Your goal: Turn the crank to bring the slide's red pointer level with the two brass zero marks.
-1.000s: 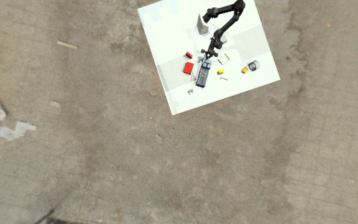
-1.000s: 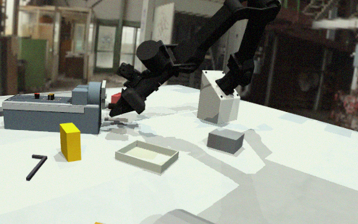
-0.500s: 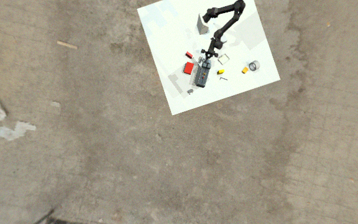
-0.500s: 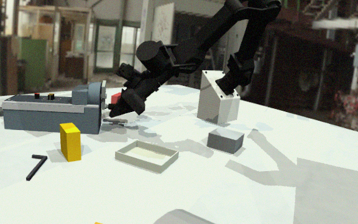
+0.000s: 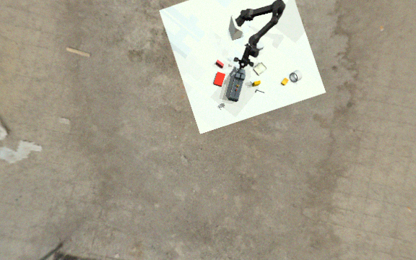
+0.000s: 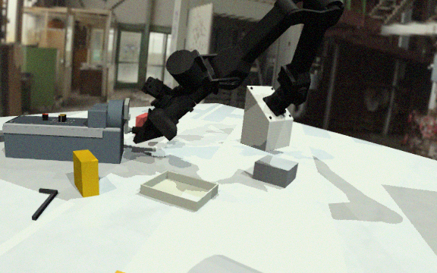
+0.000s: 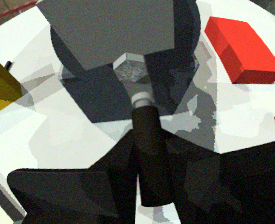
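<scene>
Right now the dark crank handle is 3 cm above my gripper tip, 1 cm to the left of it and 1 cm behind it. The rest, counted from my gripper tip: red pointer (16 cm ahead, 13 cm to the right, 5 cm above); then shallow grey tray (20 cm to the left, 6 cm ahead, 3 cm below); then yellow block (18 cm ahead, 9 cm to the left, 1 cm below).
</scene>
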